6 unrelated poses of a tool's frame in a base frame.
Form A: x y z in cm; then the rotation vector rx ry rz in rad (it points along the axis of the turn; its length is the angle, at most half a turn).
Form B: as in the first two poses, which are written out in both.
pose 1, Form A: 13.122, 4.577, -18.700, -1.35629, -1.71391, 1.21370
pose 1, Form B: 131.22, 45.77, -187.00, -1.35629, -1.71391, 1.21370
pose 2, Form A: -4.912, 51.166, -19.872, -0.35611, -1.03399, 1.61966
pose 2, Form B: -49.12, 511.66, -198.72, -0.35611, -1.03399, 1.61966
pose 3, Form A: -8.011, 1.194, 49.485, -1.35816, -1.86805, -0.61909
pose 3, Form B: -80.11, 11.94, 494.85, -1.35816, -1.86805, -0.61909
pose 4, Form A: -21.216, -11.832, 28.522, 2.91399, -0.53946, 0.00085
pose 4, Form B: -212.16, -118.32, 285.22, 2.91399, -0.53946, 0.00085
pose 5, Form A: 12.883, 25.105, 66.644, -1.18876, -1.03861, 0.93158
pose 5, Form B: 128.83, 251.05, 666.44, -1.18876, -1.03861, 0.93158
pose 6, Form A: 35.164, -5.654, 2.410, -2.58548, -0.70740, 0.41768
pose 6, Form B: 351.64, -56.54, 24.10, -2.58548, -0.70740, 0.41768
